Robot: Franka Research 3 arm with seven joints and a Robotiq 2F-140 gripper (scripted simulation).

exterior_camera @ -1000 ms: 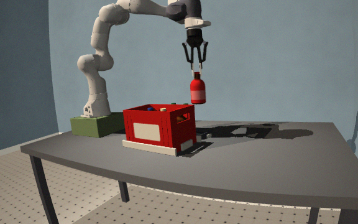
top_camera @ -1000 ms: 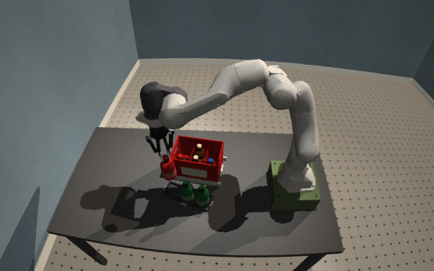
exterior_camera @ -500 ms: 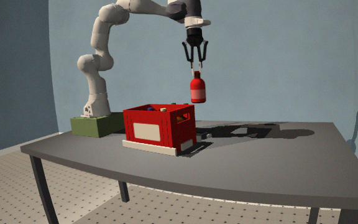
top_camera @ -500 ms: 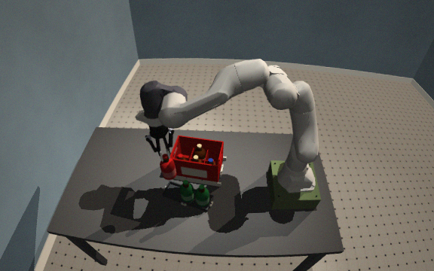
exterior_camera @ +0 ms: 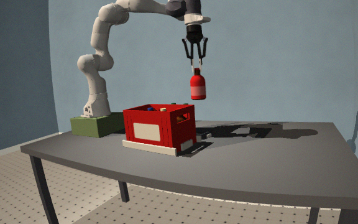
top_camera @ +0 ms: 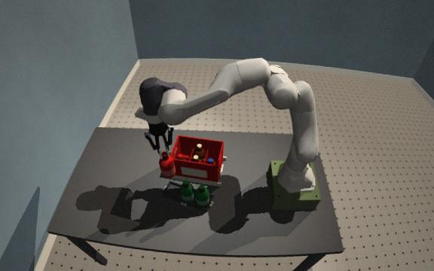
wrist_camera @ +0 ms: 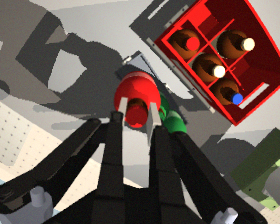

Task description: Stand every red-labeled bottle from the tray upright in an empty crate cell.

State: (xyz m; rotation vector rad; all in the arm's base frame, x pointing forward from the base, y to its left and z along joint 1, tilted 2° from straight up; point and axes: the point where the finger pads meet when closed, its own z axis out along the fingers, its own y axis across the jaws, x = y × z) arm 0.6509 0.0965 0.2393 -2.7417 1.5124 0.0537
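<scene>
Now: hand 9 cm above the red-labeled bottle. Round my hand: red crate 27 cm below, 19 cm to the right, 11 cm behind.
</scene>
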